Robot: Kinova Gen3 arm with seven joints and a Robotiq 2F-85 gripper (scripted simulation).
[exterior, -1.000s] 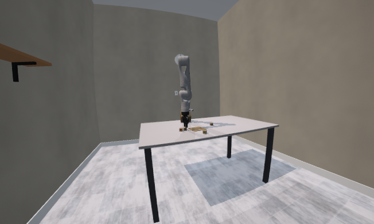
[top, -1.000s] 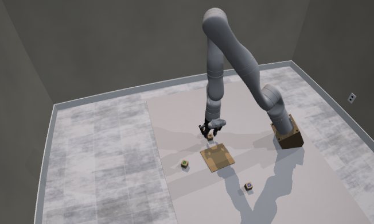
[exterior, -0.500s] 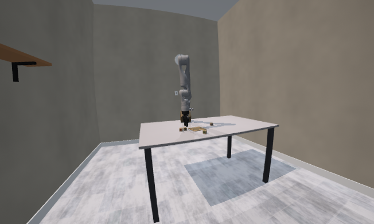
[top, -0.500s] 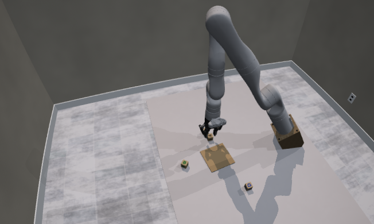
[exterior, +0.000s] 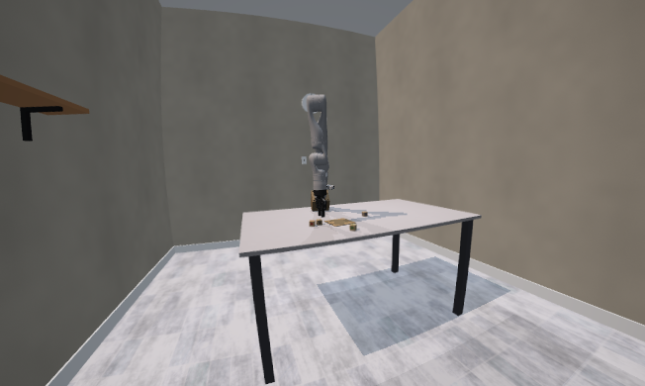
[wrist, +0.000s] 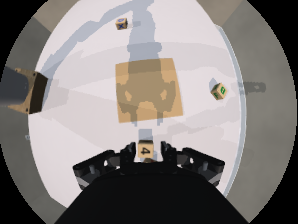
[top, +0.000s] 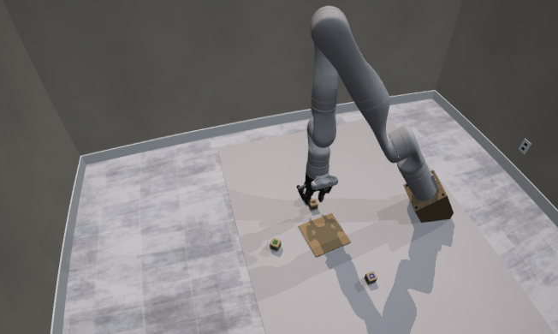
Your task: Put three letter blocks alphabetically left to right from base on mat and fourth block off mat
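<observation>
Right now the block is 1 cm to the right of my hand and 5 cm below it. Round my hand: tan mat: 11 cm to the left, 6 cm below.
</observation>
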